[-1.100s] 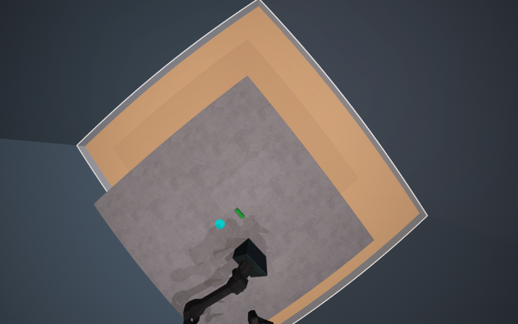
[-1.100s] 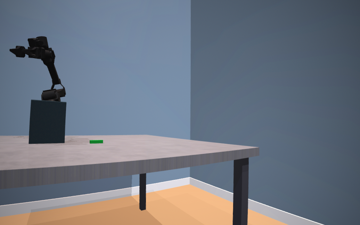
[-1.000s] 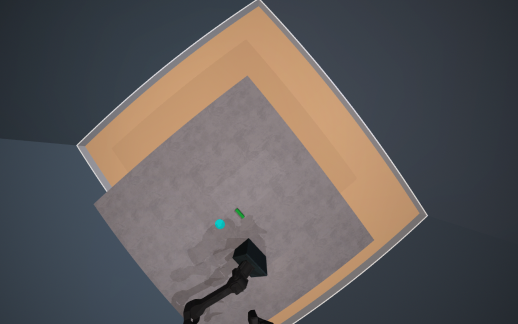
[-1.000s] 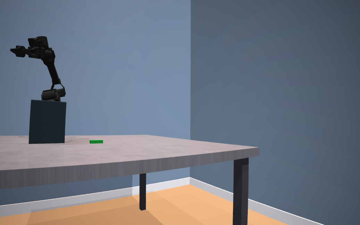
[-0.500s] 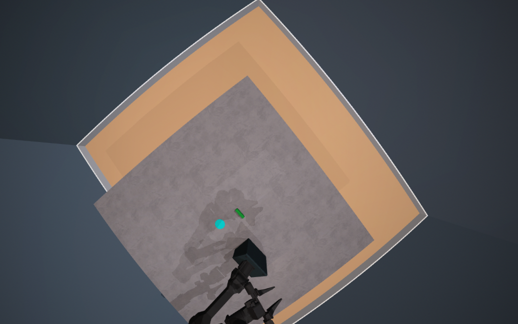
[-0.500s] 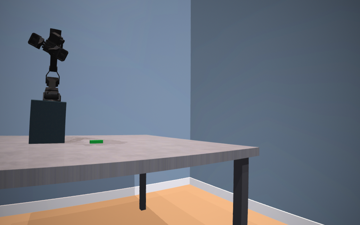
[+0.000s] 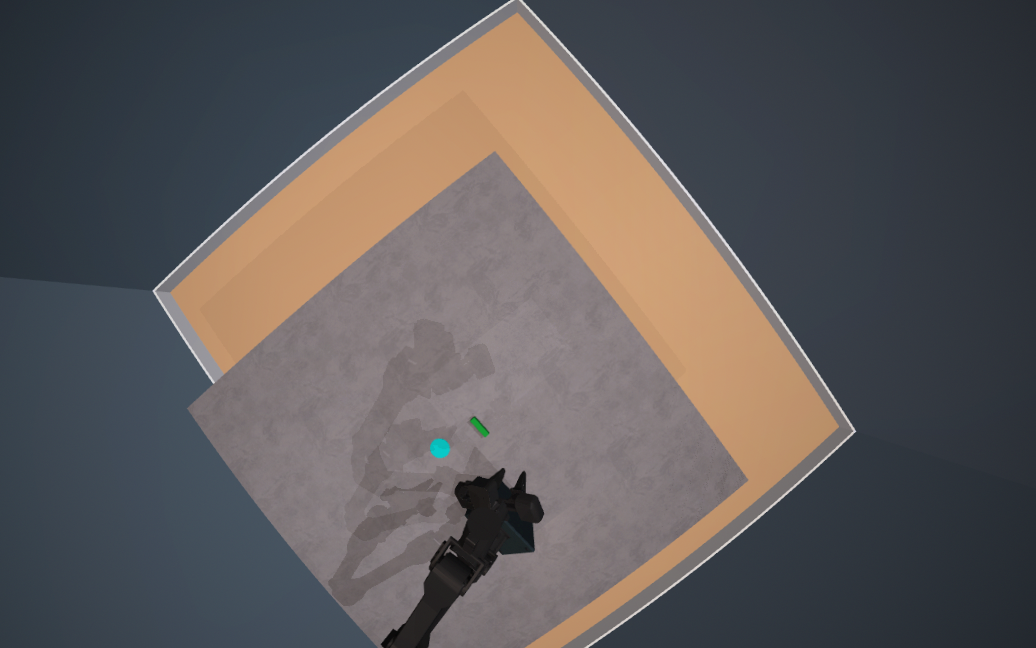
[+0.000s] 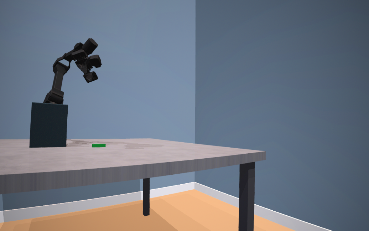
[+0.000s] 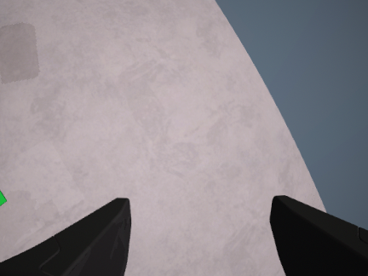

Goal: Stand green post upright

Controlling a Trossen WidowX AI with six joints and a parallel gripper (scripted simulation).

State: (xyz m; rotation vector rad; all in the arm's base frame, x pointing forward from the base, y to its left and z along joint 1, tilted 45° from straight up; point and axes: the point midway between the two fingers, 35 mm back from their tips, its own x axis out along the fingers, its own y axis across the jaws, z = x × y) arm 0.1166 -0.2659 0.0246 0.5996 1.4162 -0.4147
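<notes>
Now: gripper tip 33 cm above the green post, 8 cm short of it and 7 cm to the right of it. The rest, counted from my gripper tip: cyan circle: 34 cm below, 20 cm to the left, 12 cm ahead.
</notes>
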